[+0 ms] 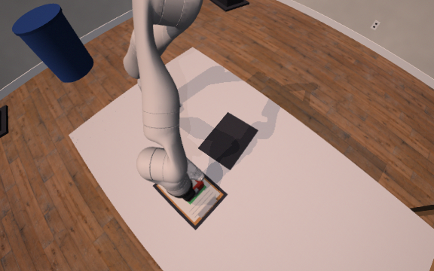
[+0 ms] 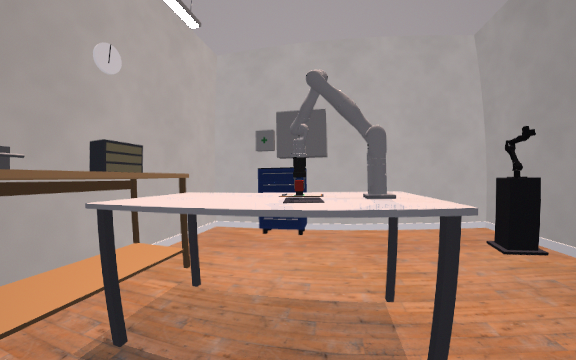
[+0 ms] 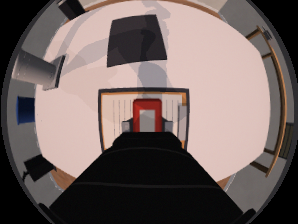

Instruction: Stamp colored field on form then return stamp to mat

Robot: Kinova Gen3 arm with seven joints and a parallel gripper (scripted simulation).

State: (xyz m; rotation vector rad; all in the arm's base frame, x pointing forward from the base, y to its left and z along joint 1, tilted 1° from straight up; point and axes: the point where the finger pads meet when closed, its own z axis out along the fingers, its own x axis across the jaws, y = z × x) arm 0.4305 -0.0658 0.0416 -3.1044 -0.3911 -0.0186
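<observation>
My gripper is now 5 cm above the form and 1 cm to the left of it. From my hand the other things lie so: dark mat (25 cm to the left, 11 cm behind, 6 cm below); then red stamp (1 cm below).
</observation>
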